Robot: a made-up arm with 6 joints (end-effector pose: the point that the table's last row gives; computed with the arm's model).
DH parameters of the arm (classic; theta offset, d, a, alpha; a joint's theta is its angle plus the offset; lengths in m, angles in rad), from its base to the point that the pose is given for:
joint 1: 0 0.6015 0.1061 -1.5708
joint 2: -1.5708 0 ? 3.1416
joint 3: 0 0 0.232 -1.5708
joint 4: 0 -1.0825 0 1.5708
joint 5: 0 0 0 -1.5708
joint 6: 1.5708 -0.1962 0 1.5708
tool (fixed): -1.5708 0 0 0
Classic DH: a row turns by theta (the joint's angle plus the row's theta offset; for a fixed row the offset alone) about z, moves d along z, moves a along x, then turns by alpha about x.
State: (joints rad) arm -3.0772 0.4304 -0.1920 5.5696 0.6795 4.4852
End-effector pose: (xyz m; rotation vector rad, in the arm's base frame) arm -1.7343 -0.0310 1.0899 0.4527 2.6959 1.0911
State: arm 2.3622 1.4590 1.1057 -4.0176 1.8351 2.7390
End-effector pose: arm -1.6277 1.4038 0.4645 -1.9672 2.1146 1.1293
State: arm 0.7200 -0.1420 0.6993 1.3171 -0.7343 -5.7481
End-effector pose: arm 0.5570 0.3192 2.6783 -1.3317 -0.3292 -0.3789
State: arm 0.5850 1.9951 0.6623 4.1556 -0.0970 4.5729
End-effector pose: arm 1.3162 0.8911 -1.0109 -2.2291 -0.1421 1.8528
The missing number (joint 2, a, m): 1.039
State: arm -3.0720 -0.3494 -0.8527 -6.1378 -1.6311 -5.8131
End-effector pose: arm -0.7070 -0.0208 1.0948 2.4059 0.5691 -1.2643
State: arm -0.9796 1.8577 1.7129 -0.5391 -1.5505 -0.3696
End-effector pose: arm 1.3025 -1.7596 0.2137 1.4962 1.2033 -0.5837
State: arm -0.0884 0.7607 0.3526 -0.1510 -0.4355 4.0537
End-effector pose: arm 2.0320 -0.1676 0.9917 2.2568 0.3765 -1.0016
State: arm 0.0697 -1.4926 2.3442 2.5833 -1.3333 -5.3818
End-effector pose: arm -1.5335 -0.2083 -0.3427 1.7214 0.0247 -1.3720
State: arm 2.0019 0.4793 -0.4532 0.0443 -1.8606 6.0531
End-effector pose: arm -0.5074 1.1230 0.7254 -2.3021 1.4758 0.2256
